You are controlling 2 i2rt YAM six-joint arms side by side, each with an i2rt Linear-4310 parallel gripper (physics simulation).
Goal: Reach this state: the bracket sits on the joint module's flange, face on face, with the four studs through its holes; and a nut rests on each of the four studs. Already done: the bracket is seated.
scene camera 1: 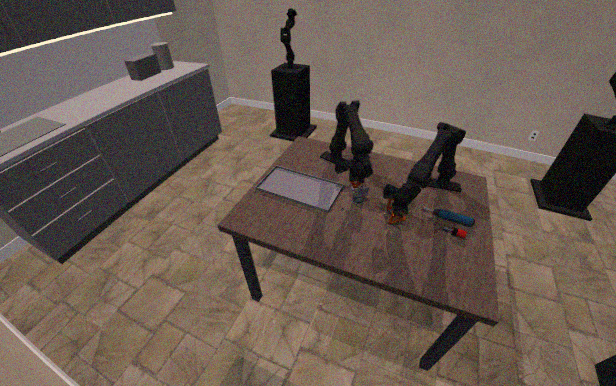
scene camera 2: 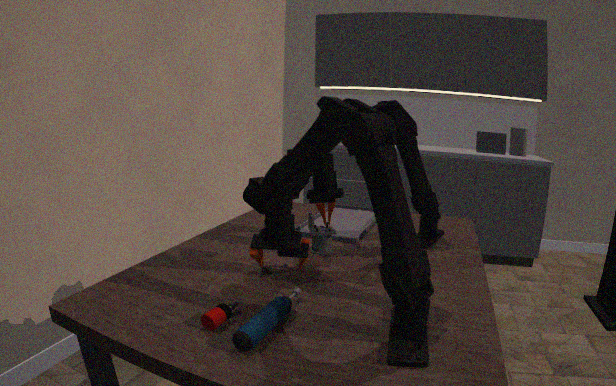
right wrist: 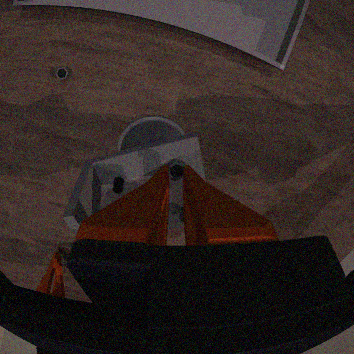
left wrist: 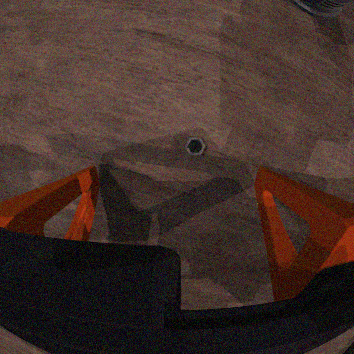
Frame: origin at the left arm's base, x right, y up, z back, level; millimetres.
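Where they show: left gripper, fingertip midpoint: [scene camera 1: 388, 216] [scene camera 2: 281, 267] [left wrist: 176, 175]; right gripper, fingertip midpoint: [scene camera 1: 354, 187] [scene camera 2: 327, 224] [right wrist: 175, 174]; left arm's base, link origin: [scene camera 1: 441, 185] [scene camera 2: 407, 335]; right arm's base, link origin: [scene camera 1: 335, 160] [scene camera 2: 427, 239].
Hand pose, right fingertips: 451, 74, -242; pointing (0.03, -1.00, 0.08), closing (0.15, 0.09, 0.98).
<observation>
Things, the pixels of their top centre, and the offset from my right fingertips, as dx, dy, dz.
- round joint module, top centre: [right wrist: 153, 204] [scene camera 2: 322, 226] [scene camera 1: 359, 189] -24, +0, -10
- dark stud, top centre: [right wrist: 116, 189] -14, +0, -33
- shallow light tray, top centre: [scene camera 2: 342, 218] [scene camera 1: 299, 185] +292, -58, +4
- blue-handled tool, top centre: [scene camera 2: 272, 305] [scene camera 1: 449, 212] -459, -33, -16
- short red-handled tool, top centre: [scene camera 2: 221, 305] [scene camera 1: 455, 228] -481, -40, -112
The grey bracket [scene camera 1: 361, 191] [right wrist: 191, 149] sits on the round joint module [scene camera 1: 358, 199] [scene camera 2: 320, 245] [right wrist: 150, 132]. A dark stud [right wrist: 118, 184] shows through the bracket with no nut visible on it; the fingers hide other studs. My right gripper [scene camera 1: 357, 188] [scene camera 2: 327, 226] [right wrist: 175, 174] is shut on a nut [right wrist: 176, 171], at its fingertips over the bracket; the gap to a stud cannot be told. My left gripper [scene camera 1: 395, 216] [scene camera 2: 281, 271] [left wrist: 176, 175] is open above the table. A nut [left wrist: 195, 146] lies beyond its fingertips. Another nut [right wrist: 62, 73] lies on the table in the right wrist view.
A shallow light tray [scene camera 1: 300, 187] [scene camera 2: 345, 222] [right wrist: 225, 20] lies beside the module. A blue-handled tool [scene camera 1: 455, 217] [scene camera 2: 265, 322] and a short red-handled tool [scene camera 1: 459, 232] [scene camera 2: 215, 317] lie near the left arm. The left gripper is close to the module.
</observation>
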